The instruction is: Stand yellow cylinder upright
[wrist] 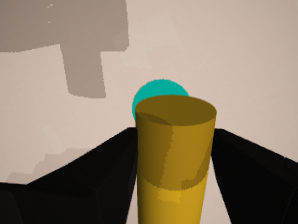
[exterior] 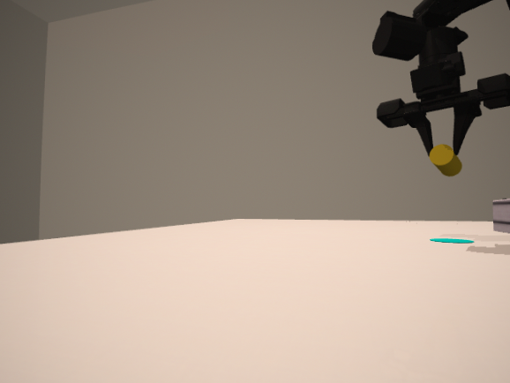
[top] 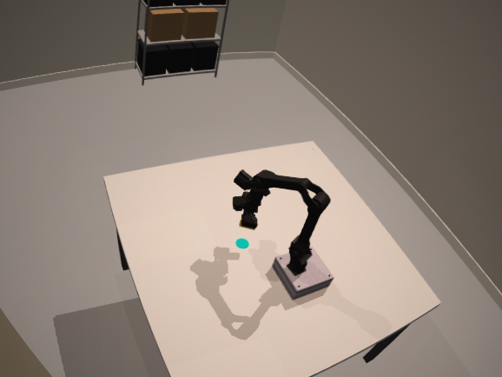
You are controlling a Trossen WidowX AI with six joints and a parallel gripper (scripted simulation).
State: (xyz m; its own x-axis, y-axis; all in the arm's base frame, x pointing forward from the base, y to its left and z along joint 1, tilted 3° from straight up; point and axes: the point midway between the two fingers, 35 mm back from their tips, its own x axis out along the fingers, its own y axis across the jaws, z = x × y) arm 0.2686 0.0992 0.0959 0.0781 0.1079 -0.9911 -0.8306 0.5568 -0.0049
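Right now the cyan circle is 1 cm behind my gripper tip, 1 cm to the right of it and 13 cm below it. The rest, counted from my gripper tip: yellow tall cylinder: 1 cm behind, 2 cm to the right, 1 cm below.
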